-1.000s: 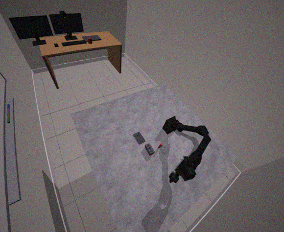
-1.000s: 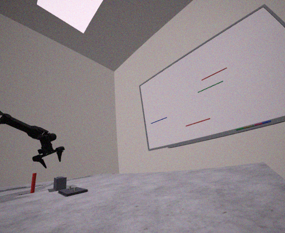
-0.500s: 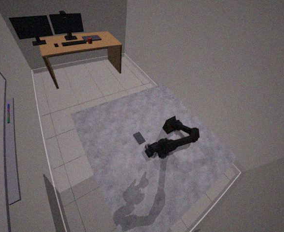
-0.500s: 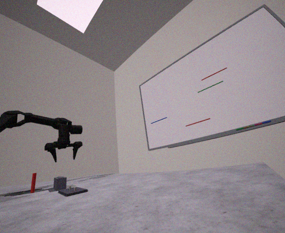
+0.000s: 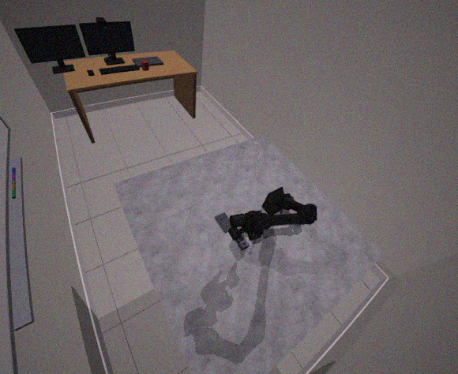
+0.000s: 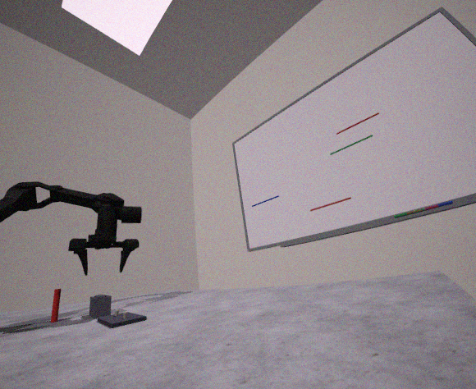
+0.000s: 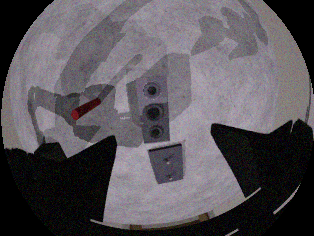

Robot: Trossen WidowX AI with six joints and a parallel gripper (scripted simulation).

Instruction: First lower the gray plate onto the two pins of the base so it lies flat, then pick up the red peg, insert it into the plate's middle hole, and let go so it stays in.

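My gripper tip is 7 cm above the gray plate and 1 cm past it. Round my gripper tip: dark base (15 cm to the right, 10 cm below, 1 cm ahead); then red peg (11 cm behind, 7 cm below, 3 cm to the left).
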